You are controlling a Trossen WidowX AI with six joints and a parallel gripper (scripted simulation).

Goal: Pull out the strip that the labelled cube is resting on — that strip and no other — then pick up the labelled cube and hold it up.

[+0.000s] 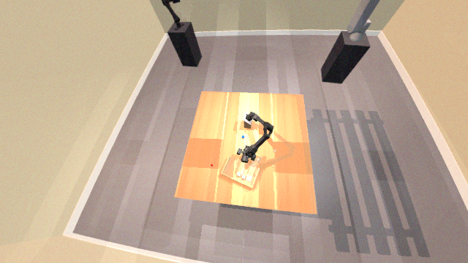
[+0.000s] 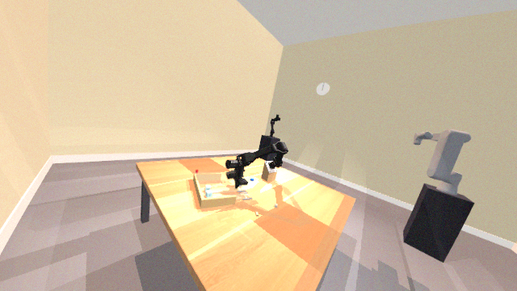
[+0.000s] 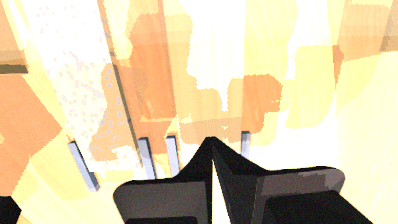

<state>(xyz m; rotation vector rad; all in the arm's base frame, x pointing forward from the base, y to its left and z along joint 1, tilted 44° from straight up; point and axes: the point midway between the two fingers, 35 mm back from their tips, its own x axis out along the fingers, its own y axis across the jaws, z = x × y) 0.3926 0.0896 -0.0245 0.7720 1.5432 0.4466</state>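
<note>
My gripper tip is now 11 cm short of the pale speckled band and 8 cm to the right of it. The rest, counted from my gripper tip: tiny blue piece: 21 cm behind, 7 cm to the right; then red marker: 15 cm ahead, 33 cm to the right, 1 cm above.
</note>
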